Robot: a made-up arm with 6 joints. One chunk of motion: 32 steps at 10 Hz.
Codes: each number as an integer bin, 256 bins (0 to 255) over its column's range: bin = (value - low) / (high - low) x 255, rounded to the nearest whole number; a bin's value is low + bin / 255 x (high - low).
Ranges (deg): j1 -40..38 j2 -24..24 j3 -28..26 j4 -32..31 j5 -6..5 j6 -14..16
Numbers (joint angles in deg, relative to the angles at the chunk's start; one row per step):
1: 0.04 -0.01 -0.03 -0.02 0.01 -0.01
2: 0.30 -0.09 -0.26 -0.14 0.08 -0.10
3: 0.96 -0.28 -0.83 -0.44 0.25 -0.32
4: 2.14 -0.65 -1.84 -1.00 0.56 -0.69
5: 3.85 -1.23 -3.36 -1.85 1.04 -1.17
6: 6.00 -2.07 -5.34 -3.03 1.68 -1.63
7: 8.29 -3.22 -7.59 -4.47 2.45 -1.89
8: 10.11 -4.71 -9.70 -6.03 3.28 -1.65
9: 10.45 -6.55 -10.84 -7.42 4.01 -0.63
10: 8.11 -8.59 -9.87 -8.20 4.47 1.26
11: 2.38 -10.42 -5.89 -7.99 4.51 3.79
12: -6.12 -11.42 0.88 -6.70 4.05 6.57
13: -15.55 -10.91 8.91 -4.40 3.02 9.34
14: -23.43 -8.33 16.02 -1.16 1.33 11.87
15: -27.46 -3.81 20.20 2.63 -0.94 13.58
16: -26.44 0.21 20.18 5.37 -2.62 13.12
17: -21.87 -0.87 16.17 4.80 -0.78 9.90
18: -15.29 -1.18 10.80 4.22 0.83 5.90
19: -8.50 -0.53 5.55 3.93 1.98 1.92
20: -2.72 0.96 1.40 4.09 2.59 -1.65
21: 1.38 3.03 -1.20 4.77 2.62 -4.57
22: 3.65 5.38 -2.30 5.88 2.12 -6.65
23: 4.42 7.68 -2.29 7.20 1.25 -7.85
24: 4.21 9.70 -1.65 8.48 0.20 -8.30
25: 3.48 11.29 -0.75 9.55 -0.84 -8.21
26: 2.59 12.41 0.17 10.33 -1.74 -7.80
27: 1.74 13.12 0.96 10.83 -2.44 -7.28
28: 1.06 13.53 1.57 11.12 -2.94 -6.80
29: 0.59 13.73 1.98 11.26 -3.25 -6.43
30: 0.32 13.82 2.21 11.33 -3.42 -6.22
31: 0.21 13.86 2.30 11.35 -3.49 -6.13
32: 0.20 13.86 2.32 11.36 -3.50 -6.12
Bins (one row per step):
1: 131 127 132 129 139 119
2: 132 127 131 129 141 118
3: 134 126 128 128 145 116
4: 138 124 124 125 152 113
5: 143 121 116 122 163 109
6: 150 117 107 117 178 105
7: 158 110 96 111 196 103
8: 164 102 86 105 215 105
9: 165 93 81 99 232 114
10: 157 82 86 96 243 130
11: 139 72 104 97 244 151
12: 111 67 136 102 233 175
13: 80 70 174 112 209 198
14: 54 83 208 125 170 220
15: 41 107 228 140 117 234
16: 44 129 228 151 78 231
17: 59 123 209 149 121 203
18: 81 121 183 147 158 169
19: 103 125 158 145 185 135
20: 122 133 139 146 199 105
21: 135 144 127 149 200 80
22: 143 156 121 153 188 62
23: 145 168 121 159 168 52
24: 145 179 124 164 144 48
25: 142 187 129 168 120 49
26: 139 193 133 171 99 53
27: 136 197 137 173 83 57
28: 134 199 140 175 71 61
29: 133 200 142 175 64 64
30: 132 201 143 175 60 66
31: 131 201 143 175 58 67
32: 131 201 143 176 58 67

